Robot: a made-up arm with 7 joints. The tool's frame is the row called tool. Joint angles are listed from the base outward.
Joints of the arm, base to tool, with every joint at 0 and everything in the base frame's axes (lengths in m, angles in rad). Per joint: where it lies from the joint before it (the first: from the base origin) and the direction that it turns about. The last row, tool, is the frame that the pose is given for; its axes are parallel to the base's.
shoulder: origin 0.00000 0.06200 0.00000 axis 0 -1 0
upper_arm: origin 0.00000 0.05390 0.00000 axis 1 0 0
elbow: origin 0.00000 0.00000 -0.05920 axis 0 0 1
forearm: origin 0.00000 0.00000 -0.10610 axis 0 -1 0
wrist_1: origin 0.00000 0.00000 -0.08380 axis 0 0 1
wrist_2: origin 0.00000 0.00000 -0.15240 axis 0 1 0
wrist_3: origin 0.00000 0.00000 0.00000 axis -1 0 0
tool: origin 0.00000 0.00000 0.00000
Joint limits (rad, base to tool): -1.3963..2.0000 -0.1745..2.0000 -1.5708..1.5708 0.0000..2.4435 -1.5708..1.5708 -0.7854..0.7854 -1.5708..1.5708
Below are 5 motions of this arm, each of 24 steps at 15 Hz.
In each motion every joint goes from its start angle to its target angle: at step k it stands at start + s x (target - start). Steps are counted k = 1, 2, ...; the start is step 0. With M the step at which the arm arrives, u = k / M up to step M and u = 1 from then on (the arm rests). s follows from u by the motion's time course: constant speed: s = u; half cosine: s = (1 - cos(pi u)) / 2; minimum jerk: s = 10 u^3 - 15 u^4 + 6 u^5.
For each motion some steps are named. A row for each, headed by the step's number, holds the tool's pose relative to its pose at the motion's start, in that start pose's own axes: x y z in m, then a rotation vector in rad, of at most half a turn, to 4 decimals.
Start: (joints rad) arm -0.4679 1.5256 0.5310 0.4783 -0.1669 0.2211 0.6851
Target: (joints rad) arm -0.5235 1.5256 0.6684 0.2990 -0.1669 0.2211 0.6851
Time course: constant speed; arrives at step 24
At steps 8, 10, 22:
8: -0.0144 0.0020 -0.0019 -0.0034 0.0324 0.0578
10: -0.0181 0.0023 -0.0023 -0.0045 0.0404 0.0723
22: -0.0398 0.0028 -0.0046 -0.0130 0.0880 0.1592

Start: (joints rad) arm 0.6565 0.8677 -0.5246 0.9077 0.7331 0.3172 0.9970
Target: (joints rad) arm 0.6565 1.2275 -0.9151 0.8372 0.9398 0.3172 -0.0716
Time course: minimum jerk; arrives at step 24
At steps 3, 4, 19, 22, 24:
3: -0.0008 0.0005 0.0010 0.0198 0.0055 0.0014
4: -0.0017 0.0011 0.0023 0.0438 0.0123 0.0031
19: -0.0450 0.0221 0.0807 1.1909 0.3489 -0.0336
22: -0.0477 0.0227 0.0873 1.2682 0.3726 -0.0446
24: -0.0479 0.0228 0.0878 1.2749 0.3746 -0.0456

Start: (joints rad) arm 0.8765 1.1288 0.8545 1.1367 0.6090 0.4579 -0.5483
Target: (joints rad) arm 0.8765 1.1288 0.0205 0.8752 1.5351 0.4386 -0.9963
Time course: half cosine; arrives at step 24
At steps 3, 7, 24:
3: -0.0053 -0.0049 0.0001 -0.0082 0.0268 -0.0027
7: -0.0284 -0.0229 0.0013 -0.0312 0.1423 -0.0204
24: -0.1597 -0.0570 0.0236 0.1263 0.7491 -0.2577

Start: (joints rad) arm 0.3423 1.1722 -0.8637 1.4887 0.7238 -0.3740 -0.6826
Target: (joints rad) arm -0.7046 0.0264 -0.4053 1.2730 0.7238 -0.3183 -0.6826
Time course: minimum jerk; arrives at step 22
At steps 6, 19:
6: -0.0193 -0.0325 0.0231 -0.0271 0.1207 0.1062
19: -0.0461 -0.1658 0.2624 0.2614 1.2317 0.6053

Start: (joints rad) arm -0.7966 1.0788 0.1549 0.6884 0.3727 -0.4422 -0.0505
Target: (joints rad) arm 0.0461 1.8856 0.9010 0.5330 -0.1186 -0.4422 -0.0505
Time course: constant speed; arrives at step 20
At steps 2, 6, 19, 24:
2: 0.0266 0.0393 -0.0162 0.1265 -0.0870 -0.0307
6: 0.0787 0.1215 -0.0232 0.3945 -0.2384 -0.0787
19: 0.1673 0.3321 0.1560 1.3461 -0.5267 -0.1028
24: 0.1668 0.3399 0.1781 1.4212 -0.5367 -0.0963

